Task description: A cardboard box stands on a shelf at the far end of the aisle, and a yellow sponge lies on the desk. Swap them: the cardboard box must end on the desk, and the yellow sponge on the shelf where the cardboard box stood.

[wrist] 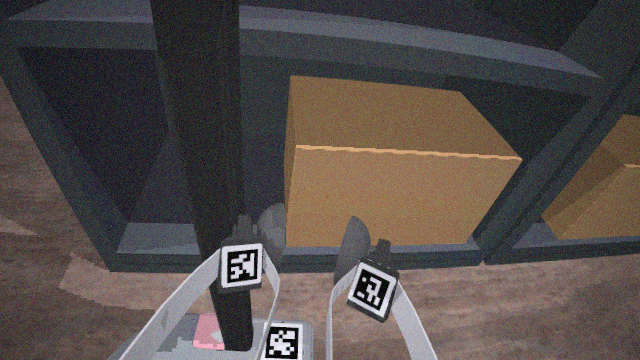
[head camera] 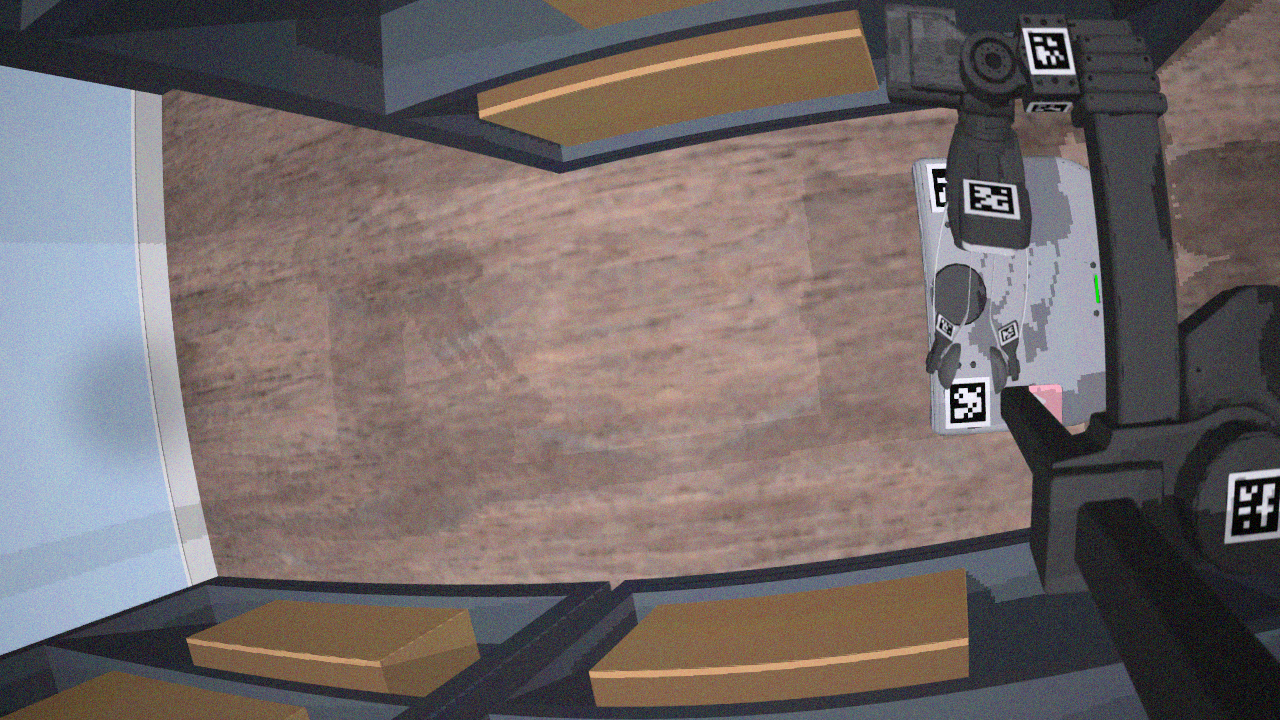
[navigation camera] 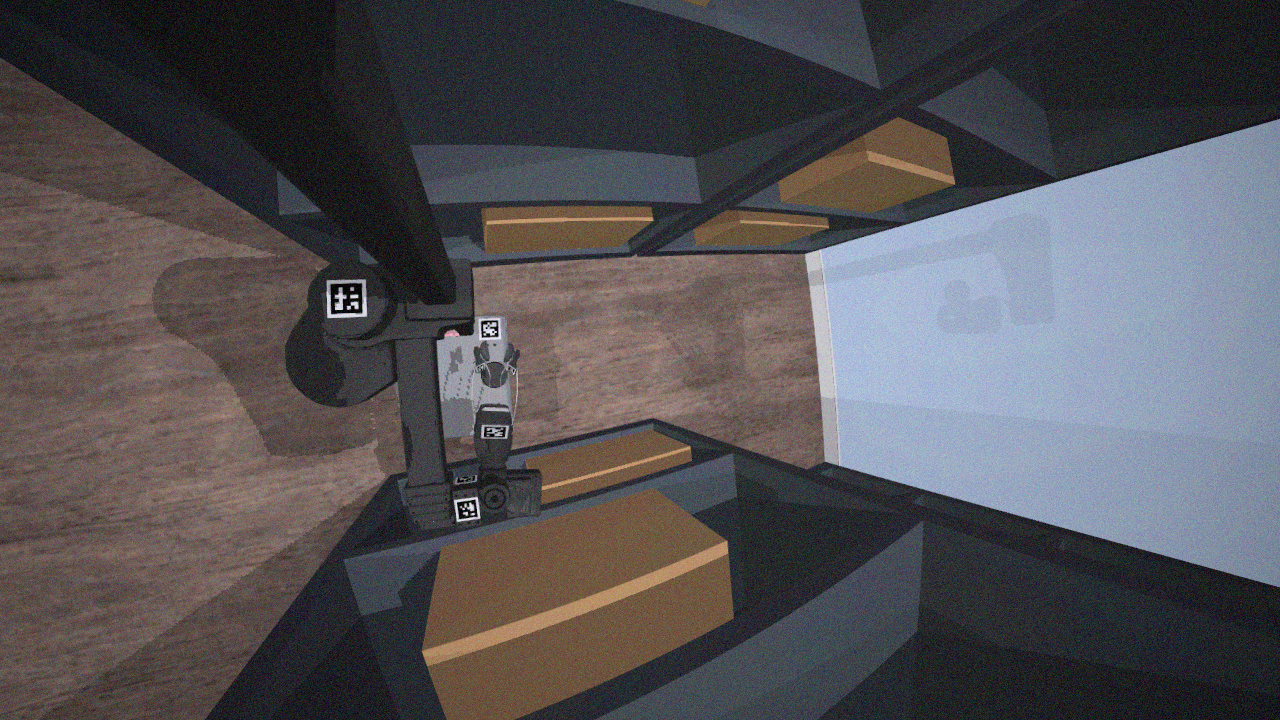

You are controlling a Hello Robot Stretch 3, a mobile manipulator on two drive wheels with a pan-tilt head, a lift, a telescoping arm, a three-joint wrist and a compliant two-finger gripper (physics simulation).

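Seen in the pictures: gripper, fingertip midpoint: (head camera: 971, 387) (navigation camera: 497, 343); robot's base, origin of the base link: (head camera: 957, 294) (navigation camera: 492, 372).
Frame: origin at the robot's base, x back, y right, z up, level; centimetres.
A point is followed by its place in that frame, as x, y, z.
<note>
My gripper (head camera: 973, 367) {-0.7, -7.7, 49.6} (navigation camera: 496, 354) {-0.7, -7.7, 49.6} (wrist: 313, 233) {-0.7, -7.7, 49.6} is open and empty, its fingertips apart above the robot's grey base (head camera: 1065, 331) {14.1, -5.0, 16.0}. The arm is drawn in. In the wrist view a brown cardboard box (wrist: 400, 200) stands in a low shelf compartment beyond the fingers, not between them. Several similar brown boxes stand in the racks on both sides; I cannot tell whether one of them is the task's box. The yellow sponge and the desk do not show in these views.
Dark shelf racks (head camera: 832, 557) {-19.6, -36.5, 0.6} (navigation camera: 572, 174) {-16.2, -41.9, 53.4} (wrist: 400, 45) line both sides of the aisle, close to the arm. Large brown boxes (head camera: 778, 626) (navigation camera: 581, 582) fill some compartments. A pale blue wall (head camera: 71, 313) {-151.4, 9.4, 28.7} (navigation camera: 1029, 358) {-150.8, 3.5, 87.1} closes the aisle's end. The wooden floor (head camera: 581, 358) {-55.1, -6.1, 0.0} (navigation camera: 626, 340) {-47.6, -8.5, 0.0} runs between.
</note>
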